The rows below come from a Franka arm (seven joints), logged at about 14 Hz.
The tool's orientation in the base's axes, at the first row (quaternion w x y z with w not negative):
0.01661 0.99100 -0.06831 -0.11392
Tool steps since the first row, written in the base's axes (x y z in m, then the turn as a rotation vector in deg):
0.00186 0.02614 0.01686 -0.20 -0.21 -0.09
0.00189 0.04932 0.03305 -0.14 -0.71 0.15
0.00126 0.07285 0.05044 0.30 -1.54 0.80
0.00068 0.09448 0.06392 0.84 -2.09 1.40
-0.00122 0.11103 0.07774 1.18 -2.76 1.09
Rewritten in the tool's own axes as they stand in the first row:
-0.00561 -0.02531 -0.01729 -0.14 0.23 0.14
-0.01243 -0.04748 -0.03346 -0.07 0.73 -0.10
-0.02020 -0.06985 -0.05065 0.32 1.52 -0.82
-0.02678 -0.09054 -0.06402 0.79 2.03 -1.52
-0.03401 -0.10600 -0.07733 1.28 2.63 -1.28

